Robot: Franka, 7 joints.
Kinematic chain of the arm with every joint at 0, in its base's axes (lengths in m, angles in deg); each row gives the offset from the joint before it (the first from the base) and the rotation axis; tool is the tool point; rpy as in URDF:
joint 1: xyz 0 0 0.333 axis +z
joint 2: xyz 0 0 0 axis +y
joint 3: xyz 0 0 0.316 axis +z
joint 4: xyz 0.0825 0 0 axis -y
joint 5: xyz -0.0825 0 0.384 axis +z
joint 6: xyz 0 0 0 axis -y
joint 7: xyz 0.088 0 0 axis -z
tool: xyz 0 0 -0.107 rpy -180 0 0
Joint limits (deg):
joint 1: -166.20..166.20
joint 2: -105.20..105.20
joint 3: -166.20..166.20
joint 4: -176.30..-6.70
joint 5: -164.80..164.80
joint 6: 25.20..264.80
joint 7: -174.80..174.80
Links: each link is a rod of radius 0.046 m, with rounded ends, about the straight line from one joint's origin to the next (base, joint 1, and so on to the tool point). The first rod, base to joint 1, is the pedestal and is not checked.
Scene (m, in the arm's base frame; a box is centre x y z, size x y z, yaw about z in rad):
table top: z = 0
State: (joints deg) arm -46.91 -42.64 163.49 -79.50 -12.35 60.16 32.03
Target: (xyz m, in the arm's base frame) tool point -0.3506 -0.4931 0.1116
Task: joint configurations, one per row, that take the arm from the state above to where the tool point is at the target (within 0.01 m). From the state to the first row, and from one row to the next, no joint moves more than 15 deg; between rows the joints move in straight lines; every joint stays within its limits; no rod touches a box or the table.
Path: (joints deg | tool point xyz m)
1: -33.17 -44.89 163.83 -78.33 -9.22 60.81 32.03 | -0.3961 0.4480 0.2493
2: -19.42 -47.15 164.17 -77.16 -6.08 61.47 32.03 | -0.4989 0.3335 0.2292
3: -5.68 -49.40 164.51 -75.98 -2.95 62.12 32.03 | -0.5691 0.1962 0.2094
4: 8.07 -51.66 164.84 -74.81 0.18 62.77 32.03 | -0.6016 0.0451 0.1895
5: 21.81 -53.91 165.18 -73.64 3.32 63.43 32.03 | -0.5943 -0.1095 0.1699
6: 35.56 -56.17 165.52 -72.47 6.45 64.08 32.03 | -0.5475 -0.2572 0.1502
7: 49.30 -58.42 165.86 -71.29 9.58 64.73 32.03 | -0.4644 -0.3880 0.1309
8: 63.05 -60.68 166.20 -70.12 12.72 65.39 32.03 | -0.3506 -0.4931 0.1116

